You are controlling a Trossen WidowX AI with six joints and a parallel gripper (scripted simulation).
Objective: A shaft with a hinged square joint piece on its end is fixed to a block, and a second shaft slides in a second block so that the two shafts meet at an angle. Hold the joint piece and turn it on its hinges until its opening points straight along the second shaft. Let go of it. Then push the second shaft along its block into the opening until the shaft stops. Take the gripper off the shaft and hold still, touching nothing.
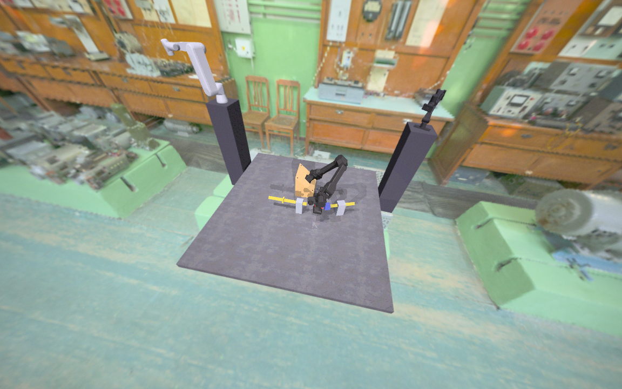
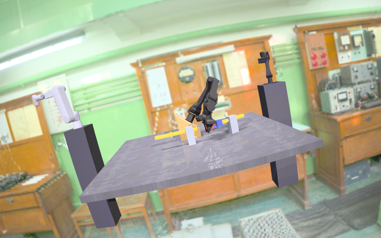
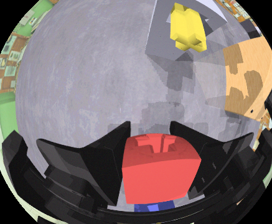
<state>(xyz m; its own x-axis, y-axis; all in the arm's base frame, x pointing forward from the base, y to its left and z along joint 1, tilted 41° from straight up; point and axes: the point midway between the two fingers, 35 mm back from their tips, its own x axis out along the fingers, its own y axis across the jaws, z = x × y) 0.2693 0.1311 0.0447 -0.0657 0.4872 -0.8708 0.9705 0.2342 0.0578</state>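
My gripper tip is 20 mm to the right of the red square joint piece and 40 mm below it.
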